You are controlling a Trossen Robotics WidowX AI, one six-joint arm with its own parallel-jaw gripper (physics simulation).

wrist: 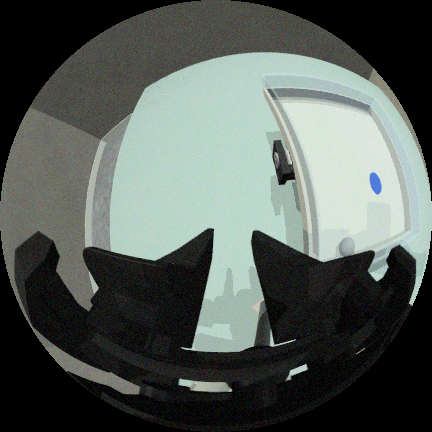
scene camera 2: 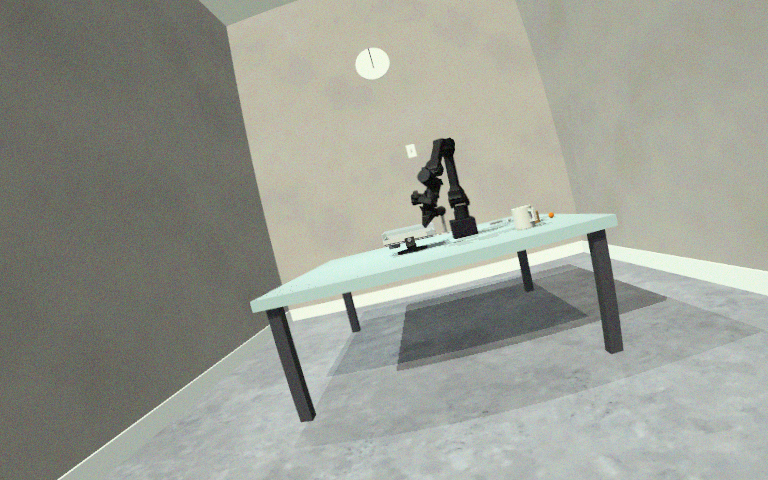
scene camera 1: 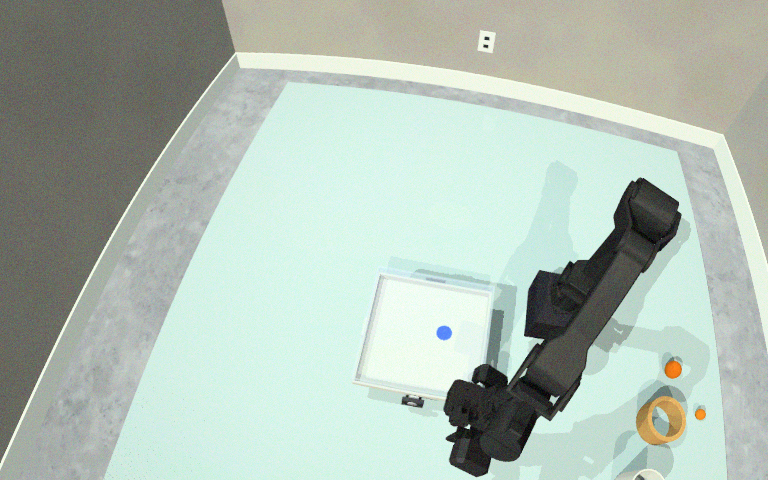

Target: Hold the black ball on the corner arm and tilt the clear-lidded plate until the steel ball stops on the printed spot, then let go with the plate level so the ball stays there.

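The white, clear-lidded plate (scene camera 1: 399,328) (scene camera 2: 407,233) (wrist: 340,140) stands low over the table on a dark mount. Its blue printed spot (scene camera 1: 444,332) (wrist: 375,183) is visible. The steel ball (wrist: 346,246) lies away from the spot, near the plate's edge beside my right finger in the wrist view; in scene camera 1 it does not show. The black ball (scene camera 2: 440,210) tops the pale corner arm (scene camera 2: 444,224), beside my gripper. My gripper (scene camera 2: 426,224) (wrist: 232,235) is partly open and empty, pointing down. The black ball is hard to tell from the gripper in the wrist view.
A dark bracket (scene camera 1: 412,401) (scene camera 2: 410,243) (wrist: 284,162) sits at the plate's side. An orange ring (scene camera 1: 645,420), a larger orange ball (scene camera 1: 672,369) (scene camera 2: 551,215), a smaller orange ball (scene camera 1: 700,414) and a white mug (scene camera 2: 520,218) stand beyond the robot base (scene camera 2: 463,227).
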